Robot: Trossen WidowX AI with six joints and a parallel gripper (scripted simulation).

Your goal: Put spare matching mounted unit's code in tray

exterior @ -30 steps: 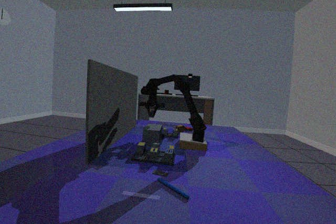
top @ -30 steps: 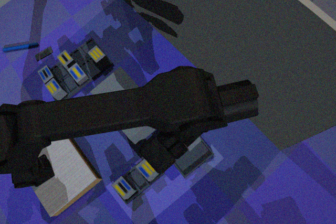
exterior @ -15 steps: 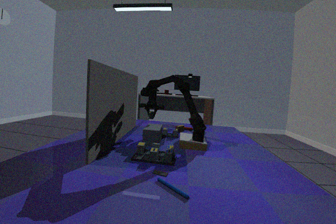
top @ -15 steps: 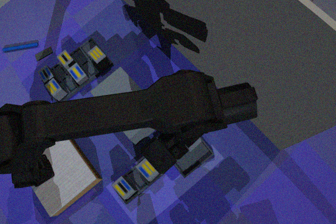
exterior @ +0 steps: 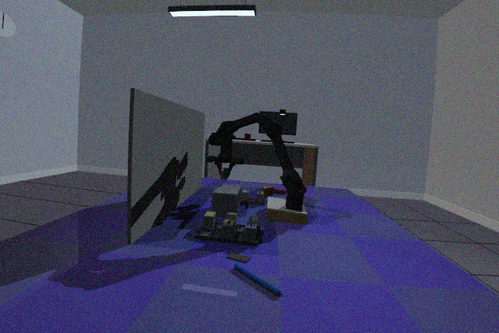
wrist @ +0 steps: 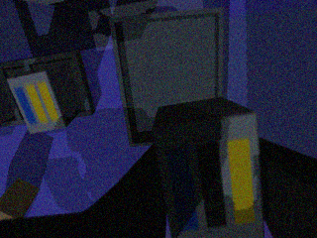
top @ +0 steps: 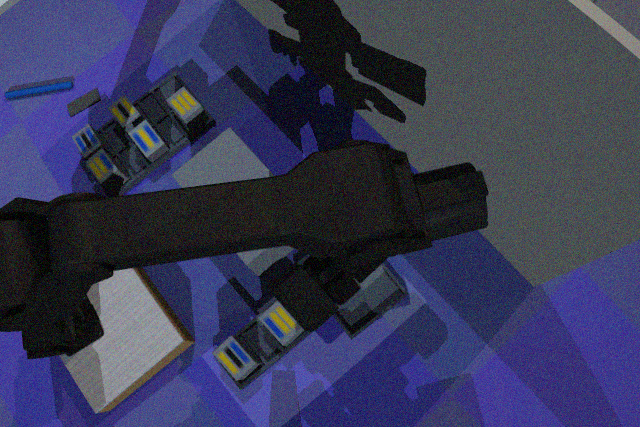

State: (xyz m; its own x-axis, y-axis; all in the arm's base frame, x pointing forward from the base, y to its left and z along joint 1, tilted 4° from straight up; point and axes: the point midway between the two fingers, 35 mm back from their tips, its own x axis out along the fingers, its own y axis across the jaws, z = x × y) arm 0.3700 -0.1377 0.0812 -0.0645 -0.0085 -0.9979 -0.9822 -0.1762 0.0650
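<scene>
My gripper tip is 11 cm above the dark flat tray and 1 cm past it. The rest, counted from my gripper tip: tall dark panel: 20 cm to the left, 15 cm ahead, 11 cm above; then small rack: 15 cm behind, 11 cm below, 1 cm to the right; then mounted unit: 17 cm to the left, 8 cm behind, 6 cm below.
</scene>
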